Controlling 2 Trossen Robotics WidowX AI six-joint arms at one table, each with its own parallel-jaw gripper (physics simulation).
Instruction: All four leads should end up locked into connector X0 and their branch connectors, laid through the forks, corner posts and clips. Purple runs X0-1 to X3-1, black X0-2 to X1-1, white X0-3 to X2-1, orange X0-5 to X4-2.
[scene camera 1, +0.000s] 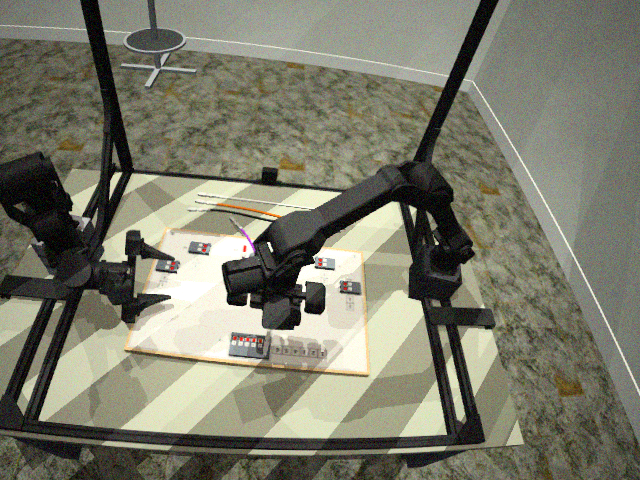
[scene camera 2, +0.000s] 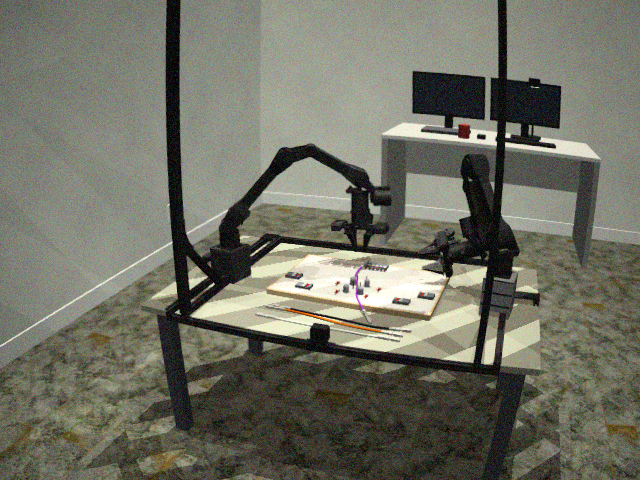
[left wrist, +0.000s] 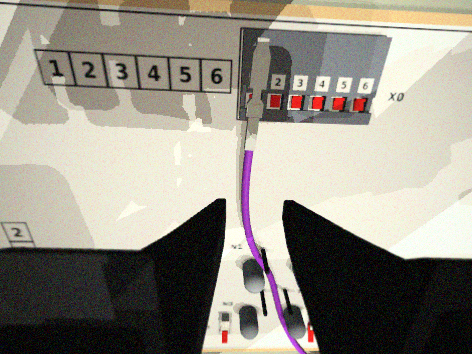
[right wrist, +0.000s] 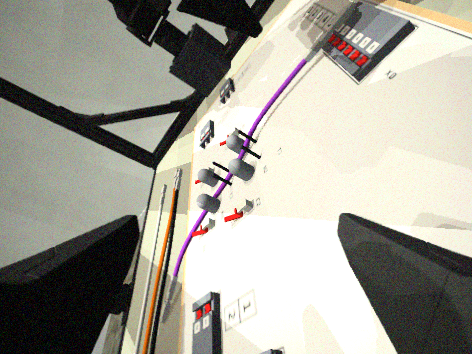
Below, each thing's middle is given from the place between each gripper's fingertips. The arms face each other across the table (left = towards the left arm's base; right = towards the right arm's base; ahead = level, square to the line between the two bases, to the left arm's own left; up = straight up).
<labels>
My left gripper is now 80 mm past the white board (scene camera 1: 196, 324), 80 mm above it and 30 mm to the left of it.
Right now my right hand is 18 cm to the right of the white board, 10 cm above it and 2 cm past it.
</labels>
